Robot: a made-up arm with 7 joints. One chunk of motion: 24 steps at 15 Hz.
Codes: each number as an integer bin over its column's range. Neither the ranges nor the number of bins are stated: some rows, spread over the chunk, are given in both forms.
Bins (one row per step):
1: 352 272 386 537 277 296 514
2: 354 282 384 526 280 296 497
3: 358 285 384 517 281 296 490
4: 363 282 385 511 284 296 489
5: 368 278 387 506 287 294 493
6: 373 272 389 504 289 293 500
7: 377 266 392 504 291 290 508
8: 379 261 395 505 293 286 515
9: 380 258 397 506 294 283 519
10: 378 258 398 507 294 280 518
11: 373 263 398 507 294 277 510
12: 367 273 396 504 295 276 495
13: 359 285 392 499 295 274 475
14: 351 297 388 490 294 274 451
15: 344 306 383 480 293 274 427
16: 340 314 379 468 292 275 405
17: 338 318 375 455 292 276 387
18: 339 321 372 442 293 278 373
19: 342 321 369 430 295 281 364
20: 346 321 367 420 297 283 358
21: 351 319 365 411 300 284 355
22: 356 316 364 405 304 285 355
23: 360 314 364 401 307 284 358
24: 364 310 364 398 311 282 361
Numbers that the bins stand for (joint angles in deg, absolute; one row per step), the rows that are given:
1: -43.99 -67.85 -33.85 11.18 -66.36 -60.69 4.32
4: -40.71 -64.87 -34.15 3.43 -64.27 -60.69 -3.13
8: -35.94 -71.13 -31.17 1.64 -61.59 -63.67 4.62
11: -37.73 -70.53 -30.27 2.24 -61.29 -66.36 3.13
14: -44.29 -60.39 -33.25 -2.83 -61.29 -67.25 -14.46
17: -48.17 -54.13 -37.13 -13.27 -61.88 -66.66 -33.55
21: -44.29 -53.83 -40.11 -26.39 -59.50 -64.27 -43.10
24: -40.41 -56.52 -40.41 -30.27 -56.22 -64.87 -41.31
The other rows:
2: -43.39 -64.87 -34.45 7.90 -65.46 -60.69 -0.75
3: -42.20 -63.97 -34.45 5.22 -65.17 -60.69 -2.83
5: -39.22 -66.06 -33.55 1.94 -63.38 -61.29 -1.94
6: -37.73 -67.85 -32.96 1.34 -62.78 -61.59 0.15
7: -36.53 -69.64 -32.06 1.34 -62.18 -62.48 2.54
9: -35.64 -72.02 -30.57 1.94 -61.29 -64.57 5.82
10: -36.24 -72.02 -30.27 2.24 -61.29 -65.46 5.52
12: -39.52 -67.55 -30.87 1.34 -60.99 -66.66 -1.34
13: -41.90 -63.97 -32.06 -0.15 -60.99 -67.25 -7.31
15: -46.38 -57.71 -34.74 -5.82 -61.59 -67.25 -21.62
16: -47.57 -55.32 -35.94 -9.39 -61.88 -66.95 -28.18
18: -47.87 -53.24 -38.03 -17.15 -61.59 -66.06 -37.73
19: -46.97 -53.24 -38.92 -20.73 -60.99 -65.17 -40.41
20: -45.78 -53.24 -39.52 -23.71 -60.39 -64.57 -42.20
22: -42.80 -54.73 -40.41 -28.18 -58.31 -63.97 -43.10
23: -41.60 -55.32 -40.41 -29.38 -57.41 -64.27 -42.20

